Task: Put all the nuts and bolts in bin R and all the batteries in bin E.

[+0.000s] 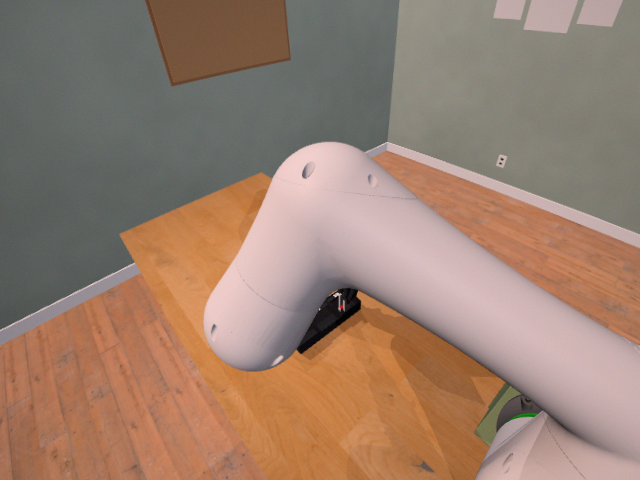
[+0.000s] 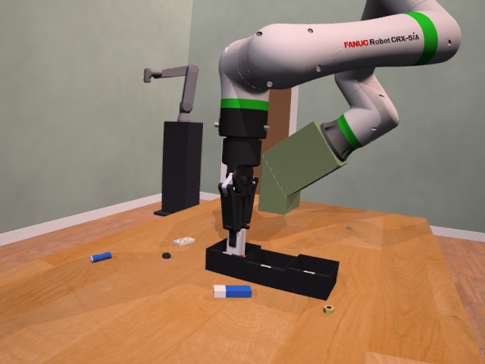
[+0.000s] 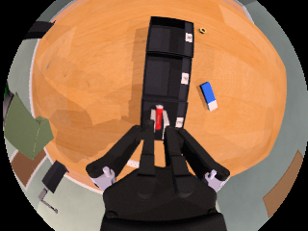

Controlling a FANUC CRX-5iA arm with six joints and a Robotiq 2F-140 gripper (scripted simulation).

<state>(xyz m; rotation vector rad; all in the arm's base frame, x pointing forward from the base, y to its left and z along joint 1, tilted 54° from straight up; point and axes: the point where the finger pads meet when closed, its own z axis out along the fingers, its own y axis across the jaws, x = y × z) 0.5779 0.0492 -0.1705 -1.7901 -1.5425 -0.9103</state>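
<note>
The blue battery lies 250 mm to the right of my hand, 140 mm ahead of it and 40 mm below it. Also, from my hand: blue-and-white eraser 120 mm ahead, 40 mm to the left, 40 mm below; then black three-compartment bin 80 mm to the left, 30 mm below, 20 mm ahead; then red battery 30 mm below.
</note>
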